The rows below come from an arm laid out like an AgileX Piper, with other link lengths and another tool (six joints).
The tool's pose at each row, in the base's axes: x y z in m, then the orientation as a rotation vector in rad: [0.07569, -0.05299, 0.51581, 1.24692, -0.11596, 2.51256]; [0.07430, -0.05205, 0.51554, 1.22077, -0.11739, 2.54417]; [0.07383, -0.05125, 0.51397, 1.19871, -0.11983, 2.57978]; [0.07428, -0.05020, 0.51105, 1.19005, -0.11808, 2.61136]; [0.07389, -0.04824, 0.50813, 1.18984, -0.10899, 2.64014]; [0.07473, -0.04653, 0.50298, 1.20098, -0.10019, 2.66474]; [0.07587, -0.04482, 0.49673, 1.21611, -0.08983, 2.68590]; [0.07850, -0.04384, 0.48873, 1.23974, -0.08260, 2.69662]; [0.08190, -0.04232, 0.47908, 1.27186, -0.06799, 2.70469]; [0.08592, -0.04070, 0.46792, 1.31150, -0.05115, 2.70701]
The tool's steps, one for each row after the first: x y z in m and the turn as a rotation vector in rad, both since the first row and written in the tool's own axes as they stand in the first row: [0.00081, -0.00045, -0.00143, 0.00364, 0.02503, 0.01829]; [0.00004, -0.00116, -0.00292, 0.00961, 0.04813, 0.04186]; [-0.00223, -0.00251, -0.00460, 0.02045, 0.06190, 0.06495]; [-0.00381, -0.00445, -0.00711, 0.03692, 0.07031, 0.08588]; [-0.00789, -0.00671, -0.01000, 0.05468, 0.07042, 0.10688]; [-0.01300, -0.00916, -0.01334, 0.07304, 0.06738, 0.12575]; [-0.02052, -0.01154, -0.01646, 0.08784, 0.05622, 0.13956]; [-0.02962, -0.01480, -0.02012, 0.10824, 0.04015, 0.15163]; [-0.04024, -0.01847, -0.02426, 0.12985, 0.01850, 0.16096]
